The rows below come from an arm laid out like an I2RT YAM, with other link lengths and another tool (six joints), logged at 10 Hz.
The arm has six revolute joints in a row. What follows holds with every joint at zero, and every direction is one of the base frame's. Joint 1 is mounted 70.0 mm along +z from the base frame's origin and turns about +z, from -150.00 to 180.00 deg. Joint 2 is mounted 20.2 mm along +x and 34.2 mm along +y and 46.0 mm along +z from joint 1 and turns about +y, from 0.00 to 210.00 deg. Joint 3 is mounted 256.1 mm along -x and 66.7 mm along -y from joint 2 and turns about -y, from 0.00 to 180.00 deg. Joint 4 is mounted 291.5 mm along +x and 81.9 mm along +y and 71.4 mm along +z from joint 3 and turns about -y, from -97.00 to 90.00 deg. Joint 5 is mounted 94.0 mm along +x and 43.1 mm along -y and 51.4 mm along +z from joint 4 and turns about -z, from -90.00 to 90.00 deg. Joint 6 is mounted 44.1 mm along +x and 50.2 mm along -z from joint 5 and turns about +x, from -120.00 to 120.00 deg. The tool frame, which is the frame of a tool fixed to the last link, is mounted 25.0 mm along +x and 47.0 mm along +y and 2.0 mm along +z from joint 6; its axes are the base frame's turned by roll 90.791, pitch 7.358 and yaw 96.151 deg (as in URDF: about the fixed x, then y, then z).
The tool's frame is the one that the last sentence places.
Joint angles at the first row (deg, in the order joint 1, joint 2, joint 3, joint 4, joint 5, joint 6):
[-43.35 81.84 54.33 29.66 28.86 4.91]
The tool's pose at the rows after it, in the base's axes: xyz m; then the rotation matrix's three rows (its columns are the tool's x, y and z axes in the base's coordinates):
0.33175, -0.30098, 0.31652; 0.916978, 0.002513, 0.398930; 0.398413, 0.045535, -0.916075; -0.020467, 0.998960, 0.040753
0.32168, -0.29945, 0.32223; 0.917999, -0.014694, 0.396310; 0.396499, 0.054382, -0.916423; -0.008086, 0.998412, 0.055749
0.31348, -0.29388, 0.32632; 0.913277, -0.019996, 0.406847; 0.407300, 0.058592, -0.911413; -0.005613, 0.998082, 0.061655
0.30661, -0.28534, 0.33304; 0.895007, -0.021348, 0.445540; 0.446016, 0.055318, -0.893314; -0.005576, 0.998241, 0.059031
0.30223, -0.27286, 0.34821; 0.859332, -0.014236, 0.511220; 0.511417, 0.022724, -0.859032; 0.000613, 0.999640, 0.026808
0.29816, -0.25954, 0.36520; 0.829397, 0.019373, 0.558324; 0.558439, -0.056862, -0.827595; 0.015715, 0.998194, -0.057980
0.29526, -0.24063, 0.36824; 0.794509, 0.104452, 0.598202; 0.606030, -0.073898, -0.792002; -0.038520, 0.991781, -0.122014
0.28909, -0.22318, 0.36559; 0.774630, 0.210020, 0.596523; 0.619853, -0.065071, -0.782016; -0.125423, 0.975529, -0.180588
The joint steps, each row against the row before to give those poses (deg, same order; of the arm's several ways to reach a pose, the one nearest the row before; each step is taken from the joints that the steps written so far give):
[-0.70 -1.09 -0.49 0.03 -0.36 0.24]
[-0.91 -2.06 -1.20 0.01 -0.78 0.43]
[-0.46 -2.44 -1.39 -0.73 -1.14 0.10]
[-0.41 -2.87 -0.80 -2.33 -2.85 0.27]
[-0.05 -3.36 1.54 -6.99 -4.28 1.11]
[0.37 -2.91 3.94 -12.02 -2.88 1.90]
[1.25 -2.88 1.11 -7.39 -1.86 -2.74]
[1.46 -3.11 0.04 -6.15 1.06 -4.48]

